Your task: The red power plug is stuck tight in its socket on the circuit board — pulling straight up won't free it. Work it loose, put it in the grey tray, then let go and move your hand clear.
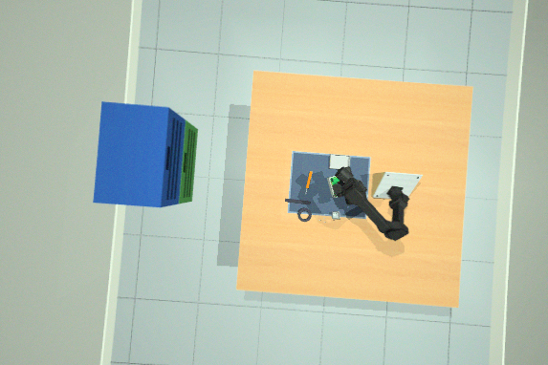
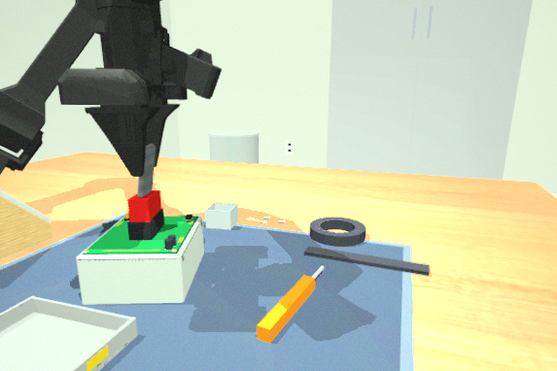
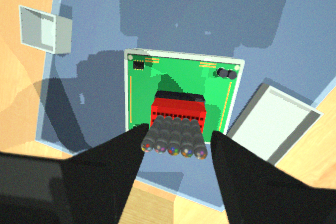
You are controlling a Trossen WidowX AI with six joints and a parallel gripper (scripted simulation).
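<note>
Now: gripper tip 30 mm above the red power plug. Round my gripper tip: blue mat (50 mm ahead, 120 mm below); dark flat bar (220 mm ahead, 130 mm to the left, 120 mm below).
</note>
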